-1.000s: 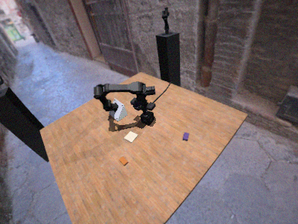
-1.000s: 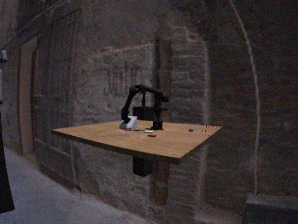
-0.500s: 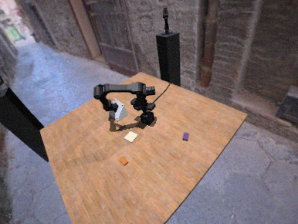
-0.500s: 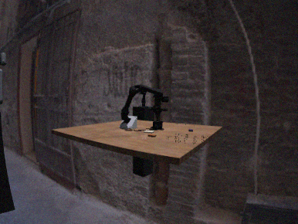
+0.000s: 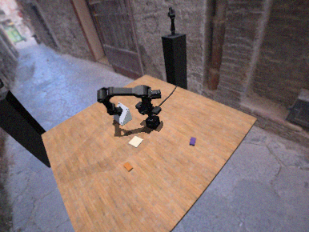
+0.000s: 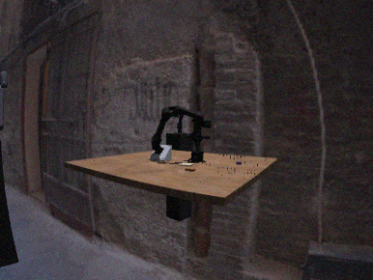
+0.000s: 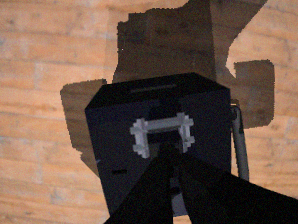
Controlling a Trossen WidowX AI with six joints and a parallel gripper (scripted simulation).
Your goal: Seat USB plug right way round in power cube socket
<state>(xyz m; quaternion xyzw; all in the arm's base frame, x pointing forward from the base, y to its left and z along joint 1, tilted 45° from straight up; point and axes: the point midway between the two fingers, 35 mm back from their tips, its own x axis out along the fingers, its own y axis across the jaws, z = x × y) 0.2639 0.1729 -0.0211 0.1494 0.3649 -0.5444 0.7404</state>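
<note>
Right now the dark USB plug is 20 mm below my gripper tip. From my gripper tip the other things lie so: small orange block 310 mm to the right, 190 mm ahead, 100 mm below; cream block 170 mm to the right, 100 mm below, 40 mm ahead; purple block 310 mm ahead, 120 mm to the left, 100 mm below.
</note>
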